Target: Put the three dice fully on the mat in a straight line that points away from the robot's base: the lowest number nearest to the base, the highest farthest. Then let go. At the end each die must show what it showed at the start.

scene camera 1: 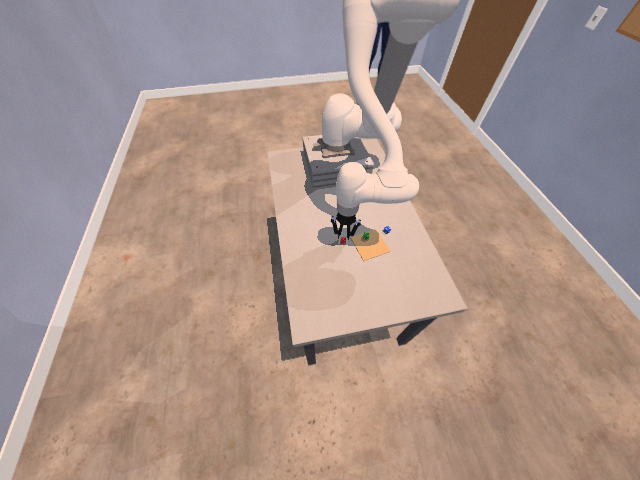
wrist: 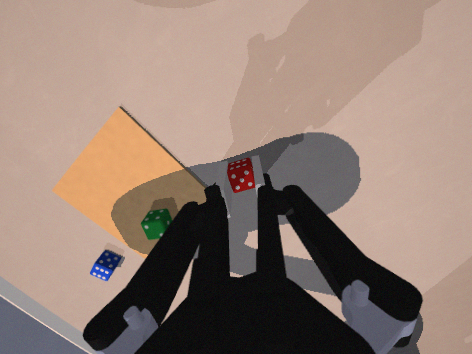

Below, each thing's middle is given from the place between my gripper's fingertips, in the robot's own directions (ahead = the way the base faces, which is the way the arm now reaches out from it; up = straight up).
Scene:
My hand is 10 mm below the red die [wrist: 240, 173]. From my hand the other things lie so: orange mat [scene camera 1: 375, 246]: 40 mm ahead, 120 mm to the left.

